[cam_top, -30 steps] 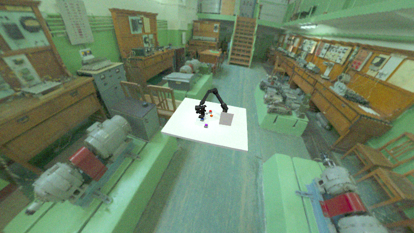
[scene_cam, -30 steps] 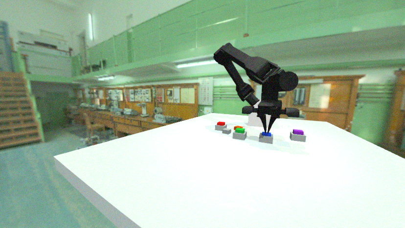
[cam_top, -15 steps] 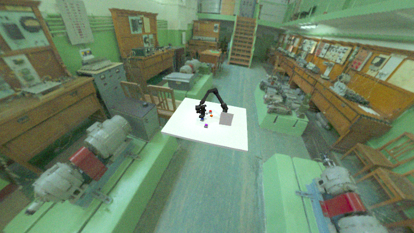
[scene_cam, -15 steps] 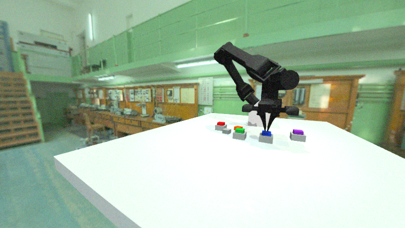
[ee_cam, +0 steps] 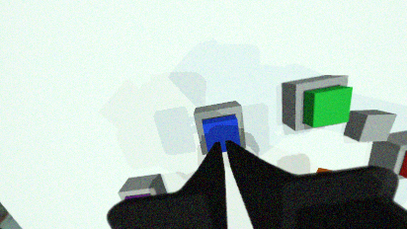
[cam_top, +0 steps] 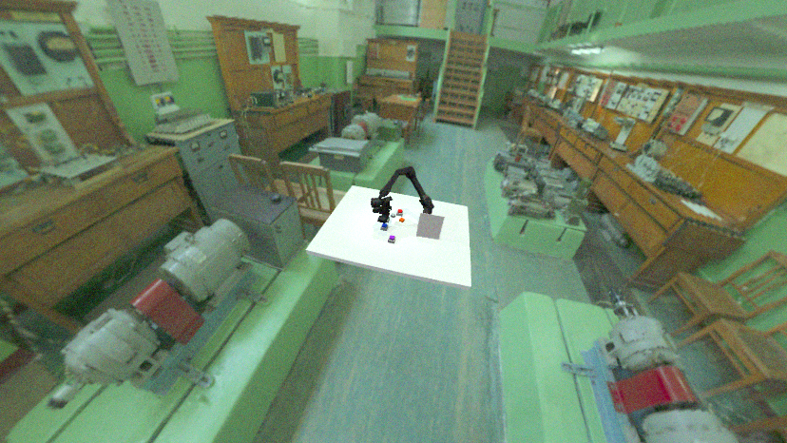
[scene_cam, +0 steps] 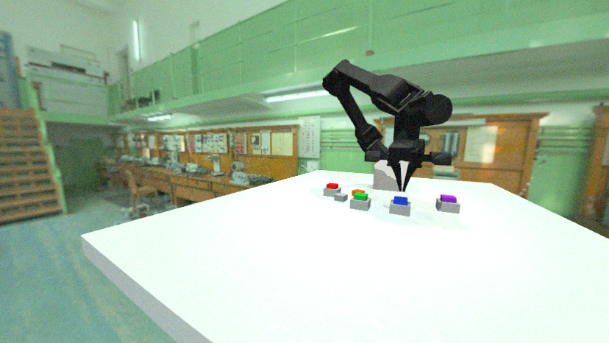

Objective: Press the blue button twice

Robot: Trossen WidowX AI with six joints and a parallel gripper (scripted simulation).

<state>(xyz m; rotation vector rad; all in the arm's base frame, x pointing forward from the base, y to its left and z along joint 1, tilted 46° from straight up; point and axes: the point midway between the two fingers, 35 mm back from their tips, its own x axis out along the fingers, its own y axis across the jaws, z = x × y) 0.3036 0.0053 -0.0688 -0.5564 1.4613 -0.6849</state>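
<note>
Now: the blue button 3 cm below my gripper tip. From my gripper tip the other things lie so: green button (10 cm to the right, 3 cm below); then small grey block (5 cm behind, 17 cm to the right, 5 cm below); then purple button (8 cm behind, 12 cm to the left, 3 cm below).
</note>
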